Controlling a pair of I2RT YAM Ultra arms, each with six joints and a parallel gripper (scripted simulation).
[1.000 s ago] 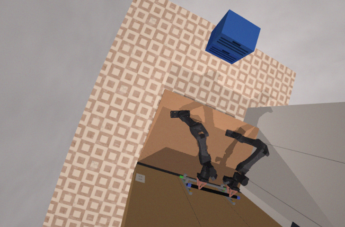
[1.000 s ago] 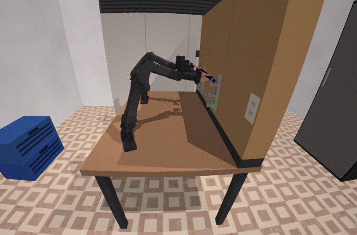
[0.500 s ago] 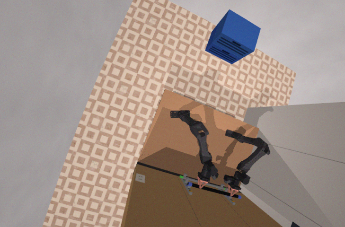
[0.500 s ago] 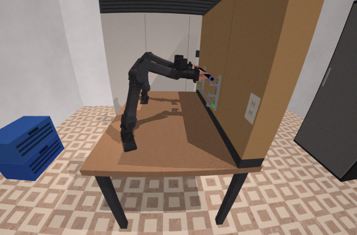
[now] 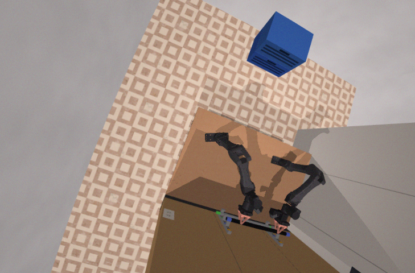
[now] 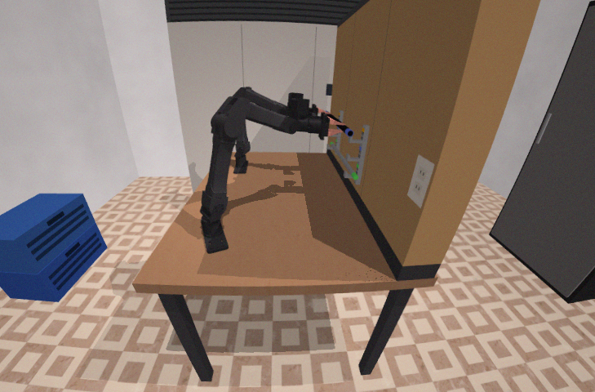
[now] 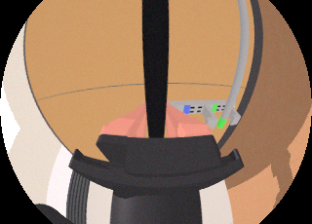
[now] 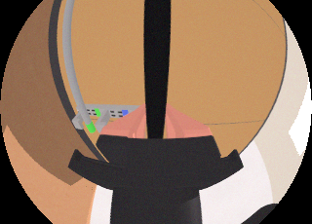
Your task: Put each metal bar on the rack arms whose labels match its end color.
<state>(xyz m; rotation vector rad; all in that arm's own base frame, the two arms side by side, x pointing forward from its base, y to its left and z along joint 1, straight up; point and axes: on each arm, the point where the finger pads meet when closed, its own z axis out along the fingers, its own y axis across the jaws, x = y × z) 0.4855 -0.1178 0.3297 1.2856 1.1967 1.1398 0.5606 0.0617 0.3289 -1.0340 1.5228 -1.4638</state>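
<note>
Now: left hand 15 cm to the left of the black bar. The rest, counted from my left hand: brown wall panel: 15 cm ahead, 20 cm to the right, 10 cm above; then black baseboard: 9 cm ahead, 20 cm to the right, 30 cm below.
The black bar lies 150 mm to the left of my right hand. From my right hand the other things lie so: brown wall panel 150 mm ahead, 90 mm to the left, 100 mm above; then black baseboard 90 mm ahead, 90 mm to the left, 300 mm below.
</note>
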